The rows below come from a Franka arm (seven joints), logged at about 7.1 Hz.
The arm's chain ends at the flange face. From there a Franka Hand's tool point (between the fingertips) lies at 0.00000 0.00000 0.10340 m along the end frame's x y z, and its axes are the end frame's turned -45 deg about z.
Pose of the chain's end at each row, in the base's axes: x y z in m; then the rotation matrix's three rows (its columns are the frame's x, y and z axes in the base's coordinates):
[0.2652 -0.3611 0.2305], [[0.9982 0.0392 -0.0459], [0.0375 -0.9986 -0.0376], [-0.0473 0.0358 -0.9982]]
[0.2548 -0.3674 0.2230], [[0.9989 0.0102 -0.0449], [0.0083 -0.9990 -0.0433], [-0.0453 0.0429 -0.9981]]
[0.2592 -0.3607 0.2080], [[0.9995 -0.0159 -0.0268], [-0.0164 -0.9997 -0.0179], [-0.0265 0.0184 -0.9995]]
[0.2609 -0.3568 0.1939], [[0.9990 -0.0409 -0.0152], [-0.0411 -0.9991 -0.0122], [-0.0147 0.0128 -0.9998]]
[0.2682 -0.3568 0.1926], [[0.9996 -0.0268 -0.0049], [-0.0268 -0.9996 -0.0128], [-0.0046 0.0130 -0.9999]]
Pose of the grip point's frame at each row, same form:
[0.2605 -0.3650 0.1273], [[0.6781 0.7336 -0.0459], [0.7326 -0.6796 -0.0376], [-0.0588 -0.0081 -0.9982]]
[0.2502 -0.3719 0.1198], [[0.6991 0.7135 -0.0449], [0.7123 -0.7005 -0.0433], [-0.0624 -0.0017 -0.9981]]
[0.2564 -0.3626 0.1047], [[0.7180 0.6955 -0.0268], [0.6953 -0.7185 -0.0179], [-0.0317 -0.0057 -0.9995]]
[0.2593 -0.3581 0.0905], [[0.7353 0.6775 -0.0152], [0.6774 -0.7355 -0.0122], [-0.0194 -0.0013 -0.9998]]
[0.2677 -0.3581 0.0892], [[0.7258 0.6879 -0.0049], [0.6879 -0.7258 -0.0128], [-0.0124 0.0059 -0.9999]]

